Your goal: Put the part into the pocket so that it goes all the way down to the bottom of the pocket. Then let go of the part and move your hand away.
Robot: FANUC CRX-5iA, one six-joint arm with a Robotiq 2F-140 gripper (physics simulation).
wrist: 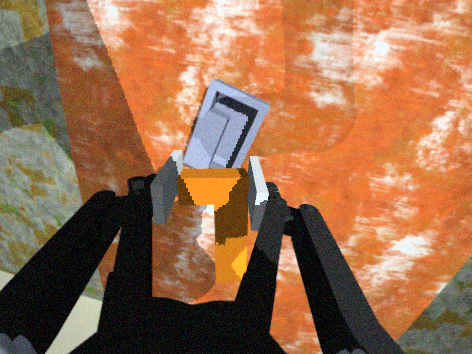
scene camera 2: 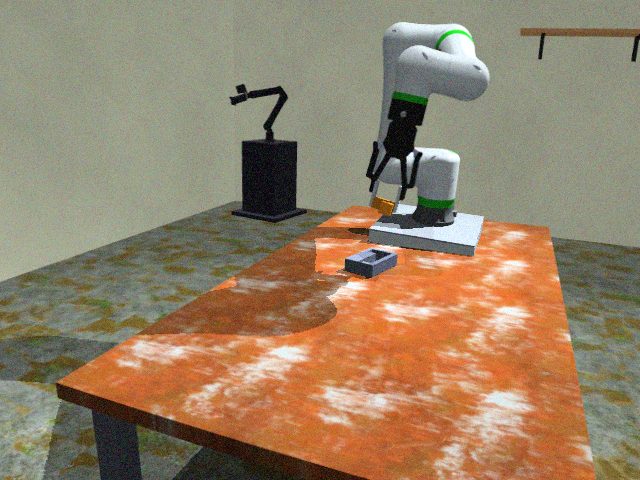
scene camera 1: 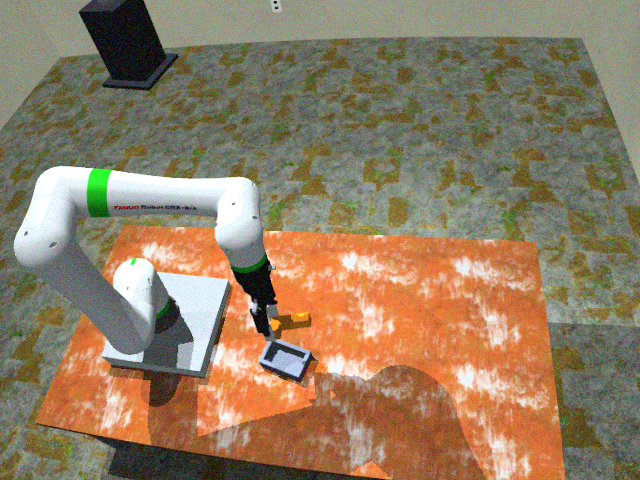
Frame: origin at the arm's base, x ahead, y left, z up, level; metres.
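Where they show: gripper, fingertip midpoint: (wrist: 215, 168) (scene camera 1: 273, 330); arm's base, origin of the base link: (scene camera 2: 432, 219) (scene camera 1: 157, 314).
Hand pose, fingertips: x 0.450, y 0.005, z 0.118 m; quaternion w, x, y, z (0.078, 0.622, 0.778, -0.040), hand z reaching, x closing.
Things, the pixels of their top centre, and the offset from my fingertips. Level surfaces: height alone.
- orange L-shaped block, middle of its top: (wrist: 209, 242) (scene camera 2: 382, 197) (scene camera 1: 289, 322) 0.051 m ahead, 0.019 m left, 0.041 m up
- grey-blue open box, middle of its top: (wrist: 222, 137) (scene camera 2: 371, 255) (scene camera 1: 284, 356) 0.015 m ahead, 0.018 m right, 0.136 m down
- orange-and-white table, its level: 0.172 m down
The part is an orange L-shaped block (scene camera 1: 297, 320) (scene camera 2: 383, 206) (wrist: 226, 260). My gripper (scene camera 1: 272, 325) (scene camera 2: 384, 203) (wrist: 215, 168) is shut on it, with one finger pad at each side of its short arm. The long arm points back toward the palm side in the wrist view. The part is held in the air above the table and looks tilted in scene camera 2. The pocket is in a grey-blue open box (scene camera 1: 280, 371) (scene camera 2: 356, 267) (wrist: 241, 97) on the table, apart from the part. A raised inner step shows inside it. The part hides the box's near end in the wrist view.
The arm's pale base plate (scene camera 1: 206, 289) (scene camera 2: 460, 240) stands on the orange-and-white table (scene camera 1: 439, 320) (scene camera 2: 439, 351), close to the box. A black pedestal (scene camera 1: 129, 43) (scene camera 2: 268, 175) stands on the floor beyond the table. A wall shelf (scene camera 2: 584, 32) is at the upper right.
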